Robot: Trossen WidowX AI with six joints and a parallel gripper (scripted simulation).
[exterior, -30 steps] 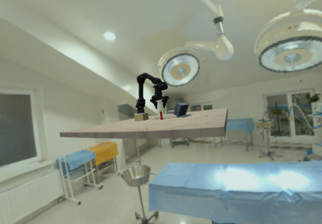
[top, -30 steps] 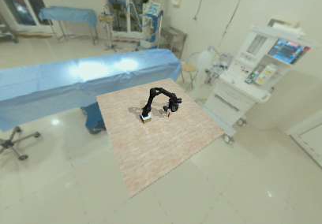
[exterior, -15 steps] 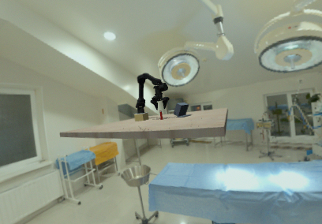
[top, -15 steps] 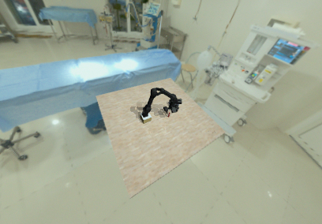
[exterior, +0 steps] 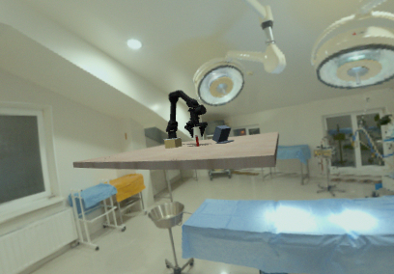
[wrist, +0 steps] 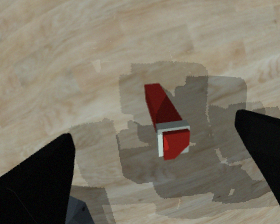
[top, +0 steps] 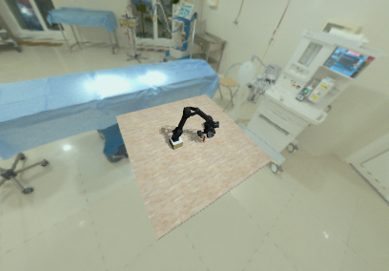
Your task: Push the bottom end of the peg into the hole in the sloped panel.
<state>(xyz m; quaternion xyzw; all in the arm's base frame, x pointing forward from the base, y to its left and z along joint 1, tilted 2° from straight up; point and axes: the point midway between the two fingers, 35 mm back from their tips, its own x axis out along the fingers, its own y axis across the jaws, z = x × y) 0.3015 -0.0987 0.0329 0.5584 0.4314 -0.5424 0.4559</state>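
My gripper tip is 10 mm above the red square peg. Round my gripper tip: dark sloped panel 150 mm ahead, 130 mm to the left.
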